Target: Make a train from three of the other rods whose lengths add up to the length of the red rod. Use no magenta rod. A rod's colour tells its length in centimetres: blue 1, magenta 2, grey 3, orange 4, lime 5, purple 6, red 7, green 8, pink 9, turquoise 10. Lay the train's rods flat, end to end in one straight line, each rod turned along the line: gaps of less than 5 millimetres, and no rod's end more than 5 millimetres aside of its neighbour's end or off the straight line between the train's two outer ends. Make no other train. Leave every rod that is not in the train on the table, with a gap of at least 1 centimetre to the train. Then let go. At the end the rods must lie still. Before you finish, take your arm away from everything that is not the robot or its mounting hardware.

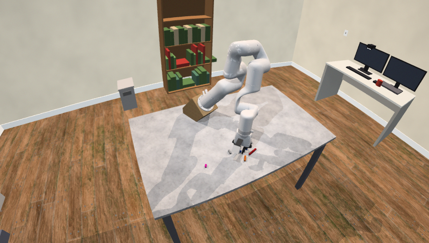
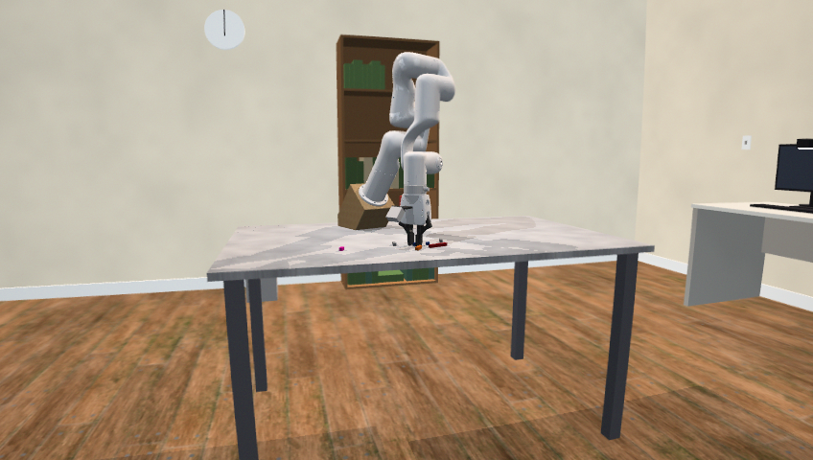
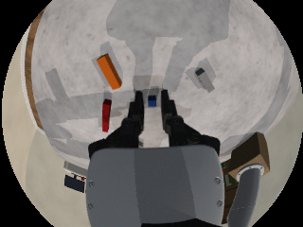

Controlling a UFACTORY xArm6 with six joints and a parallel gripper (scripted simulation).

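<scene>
Right now my hand is 240 mm to the left of the magenta rod, 40 mm short of it and 20 mm above it. Also, from my hand: red rod: 70 mm to the left, 30 mm ahead, 20 mm below; orange rod: 60 mm ahead, 20 mm below.
</scene>
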